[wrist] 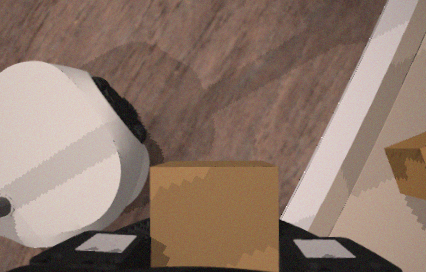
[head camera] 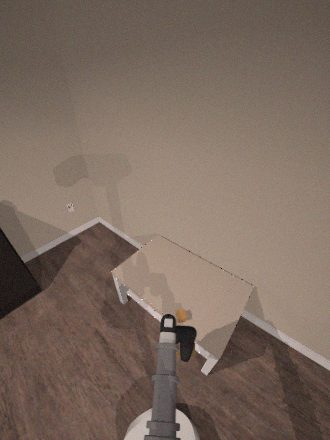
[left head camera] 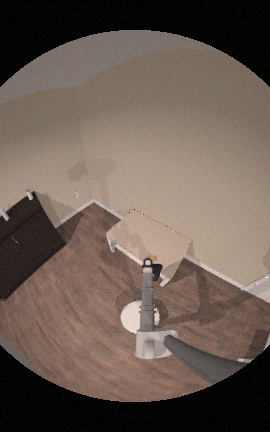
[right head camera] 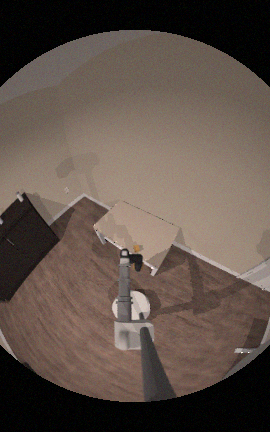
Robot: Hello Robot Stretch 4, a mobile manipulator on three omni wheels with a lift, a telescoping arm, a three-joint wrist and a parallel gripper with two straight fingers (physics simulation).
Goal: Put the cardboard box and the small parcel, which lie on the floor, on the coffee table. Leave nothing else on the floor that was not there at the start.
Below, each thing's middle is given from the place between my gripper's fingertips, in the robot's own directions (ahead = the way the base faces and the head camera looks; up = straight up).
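Cardboard box [wrist: 197, 208]: 20 mm above my hand.
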